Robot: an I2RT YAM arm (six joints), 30 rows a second.
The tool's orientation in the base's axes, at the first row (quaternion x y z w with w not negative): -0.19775 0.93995 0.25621 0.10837
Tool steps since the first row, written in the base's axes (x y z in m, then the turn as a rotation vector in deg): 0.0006 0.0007 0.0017 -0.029 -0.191 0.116; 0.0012 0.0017 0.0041 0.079 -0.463 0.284; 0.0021 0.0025 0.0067 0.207 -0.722 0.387; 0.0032 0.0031 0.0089 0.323 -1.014 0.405; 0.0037 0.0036 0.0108 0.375 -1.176 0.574; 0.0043 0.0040 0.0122 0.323 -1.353 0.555; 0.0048 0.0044 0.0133 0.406 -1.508 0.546; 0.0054 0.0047 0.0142 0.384 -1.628 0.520; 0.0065 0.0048 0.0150 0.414 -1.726 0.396; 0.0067 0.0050 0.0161 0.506 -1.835 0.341; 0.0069 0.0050 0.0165 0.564 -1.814 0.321
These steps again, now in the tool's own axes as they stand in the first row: -0.0013 0.0010 -0.0010 0.051 -0.088 -0.201; -0.0029 0.0026 -0.0025 -0.011 -0.275 -0.475; -0.0047 0.0040 -0.0041 -0.076 -0.489 -0.685; -0.0066 0.0050 -0.0056 -0.093 -0.762 -0.841; -0.0078 0.0060 -0.0069 -0.140 -0.838 -1.064; -0.0088 0.0067 -0.0078 -0.032 -0.964 -1.146; -0.0098 0.0073 -0.0084 -0.054 -1.126 -1.211; -0.0107 0.0076 -0.0090 0.011 -1.223 -1.254; -0.0119 0.0076 -0.0095 0.053 -1.368 -1.198; -0.0125 0.0082 -0.0103 0.022 -1.517 -1.199; -0.0128 0.0082 -0.0106 -0.031 -1.534 -1.165
